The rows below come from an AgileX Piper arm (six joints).
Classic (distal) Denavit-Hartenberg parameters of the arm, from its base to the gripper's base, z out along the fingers. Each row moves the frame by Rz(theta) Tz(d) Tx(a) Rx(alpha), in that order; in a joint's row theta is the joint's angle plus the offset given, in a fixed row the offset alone. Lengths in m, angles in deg.
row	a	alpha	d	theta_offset
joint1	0	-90	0.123	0
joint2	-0.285	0	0	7.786
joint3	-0.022	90	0	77.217
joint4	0	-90	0.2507	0
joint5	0	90	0	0
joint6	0	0	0.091	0
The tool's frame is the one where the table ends.
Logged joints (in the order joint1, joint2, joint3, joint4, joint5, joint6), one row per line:
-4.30, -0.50, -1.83, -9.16, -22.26, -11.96
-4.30, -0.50, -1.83, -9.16, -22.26, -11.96
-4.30, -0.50, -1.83, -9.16, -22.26, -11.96
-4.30, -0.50, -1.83, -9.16, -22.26, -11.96
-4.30, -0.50, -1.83, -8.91, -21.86, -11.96
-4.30, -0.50, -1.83, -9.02, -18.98, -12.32
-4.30, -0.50, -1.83, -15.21, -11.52, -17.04
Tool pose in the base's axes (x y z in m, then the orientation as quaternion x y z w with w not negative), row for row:
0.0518, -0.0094, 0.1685, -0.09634, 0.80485, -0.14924, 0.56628
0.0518, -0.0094, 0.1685, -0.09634, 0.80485, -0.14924, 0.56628
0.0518, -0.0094, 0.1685, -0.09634, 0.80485, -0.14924, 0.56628
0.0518, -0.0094, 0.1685, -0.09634, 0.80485, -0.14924, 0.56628
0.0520, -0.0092, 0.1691, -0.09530, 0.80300, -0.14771, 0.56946
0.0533, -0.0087, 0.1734, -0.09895, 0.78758, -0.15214, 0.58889
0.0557, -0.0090, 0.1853, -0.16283, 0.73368, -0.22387, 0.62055
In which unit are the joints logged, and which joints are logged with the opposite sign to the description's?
The joints are logged in degrees. Opposite sign: joint3, joint5.
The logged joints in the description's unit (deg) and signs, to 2 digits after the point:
-4.30, -0.50, 1.83, -9.16, 22.26, -11.96
-4.30, -0.50, 1.83, -9.16, 22.26, -11.96
-4.30, -0.50, 1.83, -9.16, 22.26, -11.96
-4.30, -0.50, 1.83, -9.16, 22.26, -11.96
-4.30, -0.50, 1.83, -8.91, 21.86, -11.96
-4.30, -0.50, 1.83, -9.02, 18.98, -12.32
-4.30, -0.50, 1.83, -15.21, 11.52, -17.04

